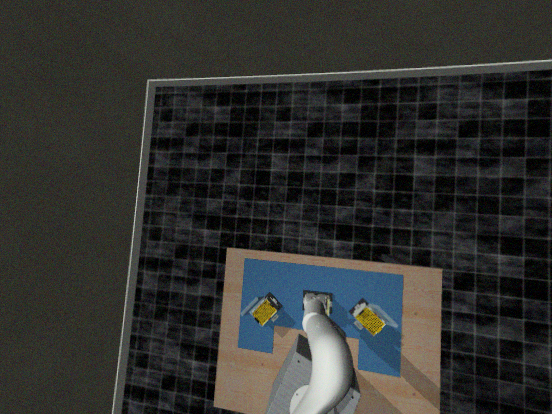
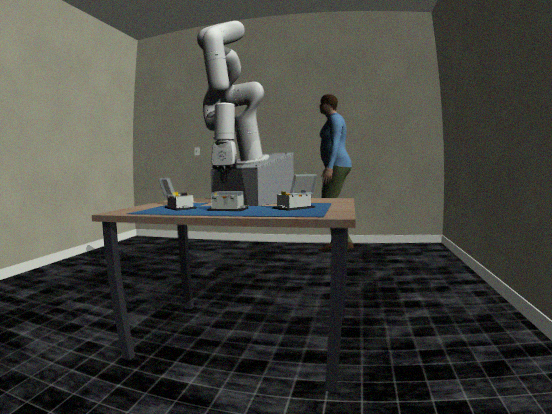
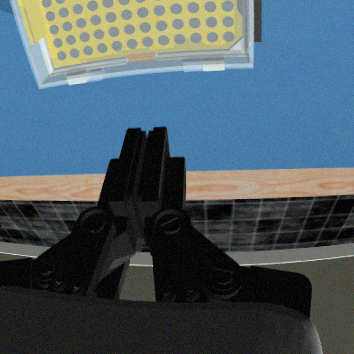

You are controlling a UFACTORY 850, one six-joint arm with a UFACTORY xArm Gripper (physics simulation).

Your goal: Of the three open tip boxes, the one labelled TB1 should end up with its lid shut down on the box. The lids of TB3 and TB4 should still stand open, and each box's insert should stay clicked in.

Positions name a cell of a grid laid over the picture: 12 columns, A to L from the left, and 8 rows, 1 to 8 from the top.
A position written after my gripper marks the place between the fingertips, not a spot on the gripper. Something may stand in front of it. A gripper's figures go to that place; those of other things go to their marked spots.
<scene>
My gripper (image 3: F4): 0.13 m from the lens. A blue mat (image 3: J3): 0.27 m from the lens.
</scene>
